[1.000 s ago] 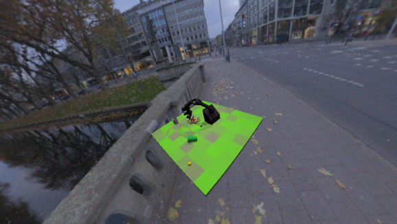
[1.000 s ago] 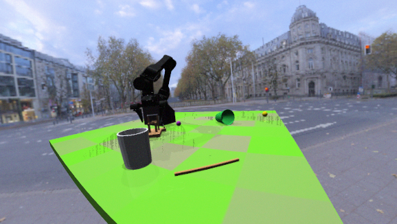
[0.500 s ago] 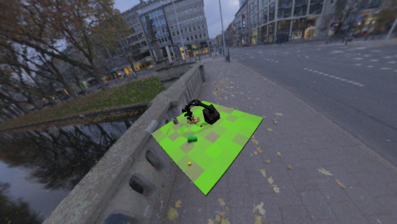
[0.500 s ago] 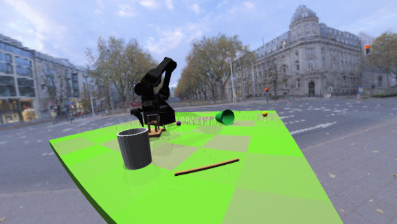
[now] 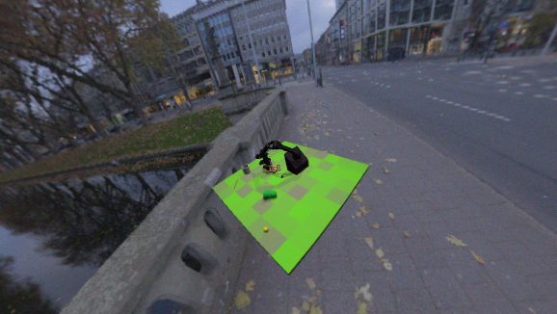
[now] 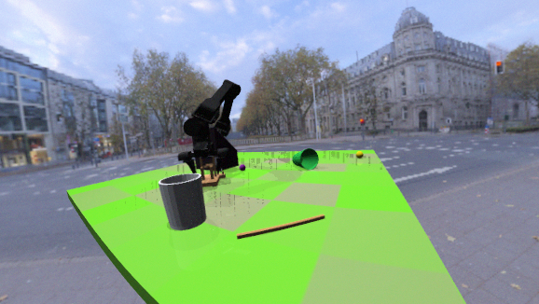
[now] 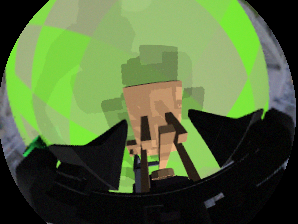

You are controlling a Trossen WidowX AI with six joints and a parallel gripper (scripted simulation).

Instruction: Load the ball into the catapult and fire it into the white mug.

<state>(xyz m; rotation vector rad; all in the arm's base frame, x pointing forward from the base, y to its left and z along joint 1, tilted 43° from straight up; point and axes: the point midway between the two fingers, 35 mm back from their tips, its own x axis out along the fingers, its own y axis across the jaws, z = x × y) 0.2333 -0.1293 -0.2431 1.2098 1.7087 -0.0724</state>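
Right now my gripper tip is 2 cm past the purple ball, 23 cm to the right of it and 2 cm above it. Round my gripper tip: thin wooden stick: 40 cm ahead, 14 cm to the right, 3 cm below; then wooden catapult: 4 cm behind, 6 cm to the left, 2 cm above; then pale grey mug: 20 cm ahead, 22 cm to the right.
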